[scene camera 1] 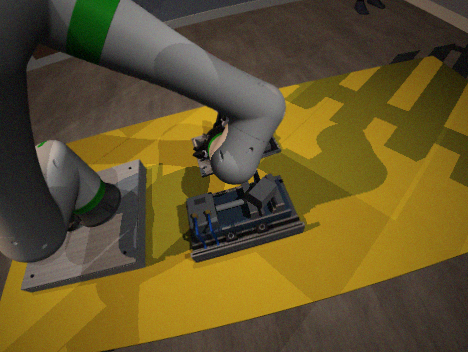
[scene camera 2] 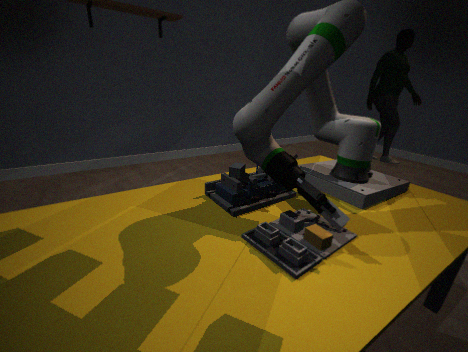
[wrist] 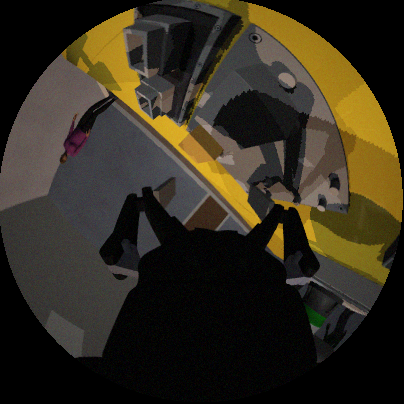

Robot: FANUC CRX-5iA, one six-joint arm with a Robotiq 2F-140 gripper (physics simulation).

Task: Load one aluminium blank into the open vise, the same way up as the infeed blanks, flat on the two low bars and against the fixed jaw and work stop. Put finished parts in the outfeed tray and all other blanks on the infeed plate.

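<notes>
My gripper (scene camera 2: 325, 218) (wrist: 211, 188) is open and empty, tilted low over the infeed plate (scene camera 2: 346, 236) (wrist: 240, 55). A grey blank (scene camera 2: 291, 220) stands on the plate near the fingers. An orange-brown block (scene camera 2: 318, 236) (wrist: 201, 143) stands on the plate's outer part. The outfeed tray (scene camera 2: 297, 273) (wrist: 215, 45) holds two grey parts with open pockets, one larger (scene camera 2: 293, 250) (wrist: 160, 45) and one smaller (scene camera 2: 268, 231) (wrist: 155, 95). The vise (scene camera 1: 230, 215) (scene camera 2: 250, 193) carries a grey block (scene camera 1: 262, 191) (scene camera 2: 237, 171), turned askew over its right jaw in scene camera 1. The arm hides much of the plate there.
The robot base stands on a thick pale slab (scene camera 1: 120, 235) (scene camera 2: 380, 187) beside the vise. Blue hoses (scene camera 1: 200, 231) rise at the vise's near left. The forearm (scene camera 1: 235, 95) passes above the vise and plate. A person (scene camera 2: 392, 92) stands beyond the table.
</notes>
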